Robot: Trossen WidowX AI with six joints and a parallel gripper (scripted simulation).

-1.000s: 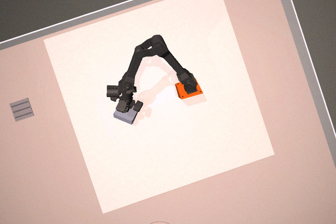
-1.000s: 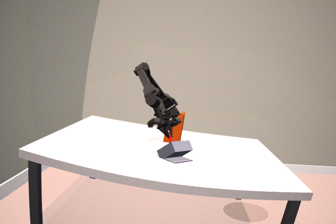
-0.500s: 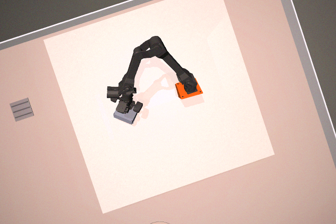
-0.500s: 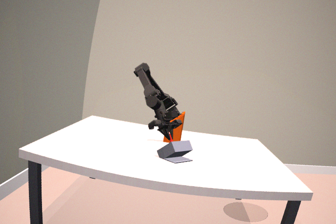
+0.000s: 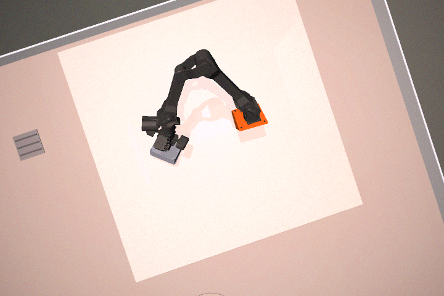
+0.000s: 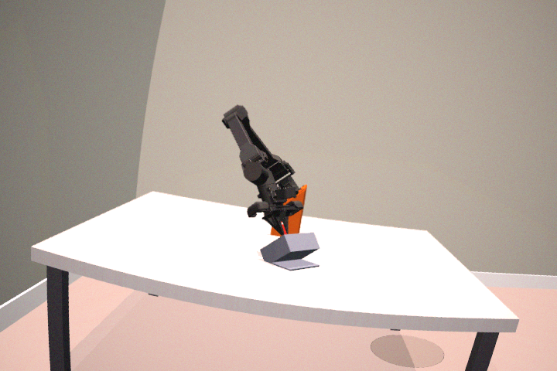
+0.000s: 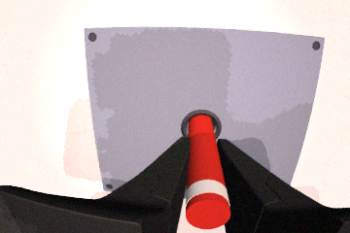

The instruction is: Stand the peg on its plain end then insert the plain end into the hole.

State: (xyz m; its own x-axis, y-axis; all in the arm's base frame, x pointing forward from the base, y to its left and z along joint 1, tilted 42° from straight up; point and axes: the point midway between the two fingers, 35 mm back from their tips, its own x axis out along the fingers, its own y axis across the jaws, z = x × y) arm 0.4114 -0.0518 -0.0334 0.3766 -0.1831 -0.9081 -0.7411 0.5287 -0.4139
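Now: the grey sloped panel 40 mm below my gripper tip, 20 mm to the left of it and 20 mm ahead of it. From my gripper tip the other things lie so: red peg: 10 mm to the right, 10 mm behind, 10 mm above.
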